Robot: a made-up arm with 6 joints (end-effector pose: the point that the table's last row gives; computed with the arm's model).
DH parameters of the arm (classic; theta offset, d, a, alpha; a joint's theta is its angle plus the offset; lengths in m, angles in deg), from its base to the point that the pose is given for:
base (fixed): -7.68 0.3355 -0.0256 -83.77
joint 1: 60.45 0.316 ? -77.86
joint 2: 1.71 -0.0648 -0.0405 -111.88
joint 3: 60.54 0.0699 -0.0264 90
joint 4: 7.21 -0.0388 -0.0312 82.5
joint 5: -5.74 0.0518 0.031 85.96
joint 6: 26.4 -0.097 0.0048 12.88
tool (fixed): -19.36 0.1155 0 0
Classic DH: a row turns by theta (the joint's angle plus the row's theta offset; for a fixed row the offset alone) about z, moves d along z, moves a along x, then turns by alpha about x.
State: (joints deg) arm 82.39 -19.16 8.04 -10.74 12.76 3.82
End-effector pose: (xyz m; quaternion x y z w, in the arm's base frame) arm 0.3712 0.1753 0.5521 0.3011 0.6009 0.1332 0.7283
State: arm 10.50 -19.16 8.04 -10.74 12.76 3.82
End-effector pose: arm -0.0647 0.2100 0.7709 0.1482 0.0565 0.1888 0.9691
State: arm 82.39 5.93 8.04 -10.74 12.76 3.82
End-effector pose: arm 0.3930 0.2076 0.5595 0.1058 0.6872 0.1688 0.6987
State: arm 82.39 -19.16 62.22 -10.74 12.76 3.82
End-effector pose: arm 0.3341 0.1758 0.5723 0.2494 0.2006 0.0392 0.9466
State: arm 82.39 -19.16 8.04 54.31 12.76 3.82
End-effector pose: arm 0.3723 0.1507 0.5182 0.0319 0.6673 -0.3482 0.6577
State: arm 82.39 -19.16 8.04 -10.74 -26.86 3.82
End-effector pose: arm 0.3897 0.1615 0.5779 0.3055 0.3037 0.0951 0.8974
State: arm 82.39 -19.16 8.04 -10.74 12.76 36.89
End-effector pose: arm 0.3741 0.1898 0.5501 0.4321 0.5333 0.3605 0.6316
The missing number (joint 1, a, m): -0.3368
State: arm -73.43 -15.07 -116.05 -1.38 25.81 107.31
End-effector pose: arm -0.3482 0.3499 0.3644 0.3463 0.4895 0.6676 0.4412
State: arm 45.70 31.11 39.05 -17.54 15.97 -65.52
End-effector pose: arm 0.1606 0.2402 0.7755 -0.2475 0.0592 -0.3217 0.9120
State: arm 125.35 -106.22 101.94 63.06 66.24 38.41
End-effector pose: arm 0.2665 0.2366 0.2468 0.6935 -0.1932 -0.6548 0.2303
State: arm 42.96 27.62 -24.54 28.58 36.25 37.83
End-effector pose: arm 0.1937 0.2159 0.7146 0.0233 0.8051 -0.1622 0.5700
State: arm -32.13 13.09 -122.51 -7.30 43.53 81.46
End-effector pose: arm -0.2772 0.3168 0.6106 0.6741 0.6788 0.1823 0.2271
